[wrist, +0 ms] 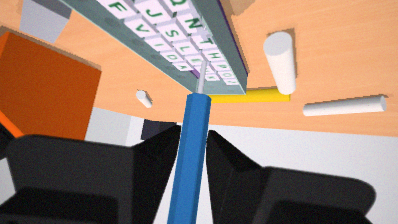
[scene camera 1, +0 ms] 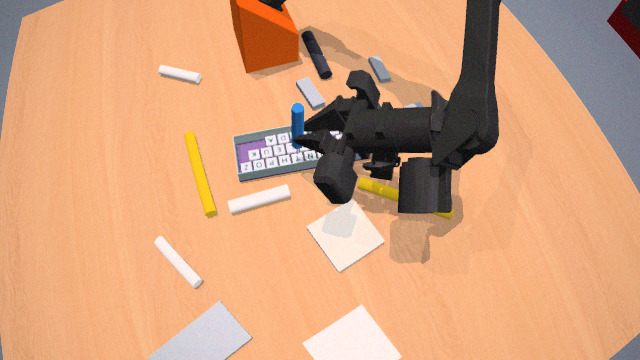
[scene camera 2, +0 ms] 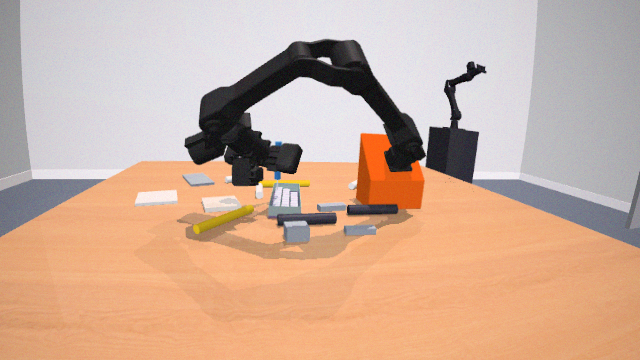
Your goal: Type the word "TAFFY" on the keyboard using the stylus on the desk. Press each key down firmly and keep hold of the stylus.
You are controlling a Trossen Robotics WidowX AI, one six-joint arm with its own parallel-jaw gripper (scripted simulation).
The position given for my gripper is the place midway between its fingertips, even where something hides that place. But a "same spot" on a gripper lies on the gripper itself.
My gripper shows in the wrist view, in scene camera 1 (pixel 297 134) and in scene camera 2. One and the same spot on my gripper: (wrist: pixel 51 172) is (scene camera 2: pixel 274 167).
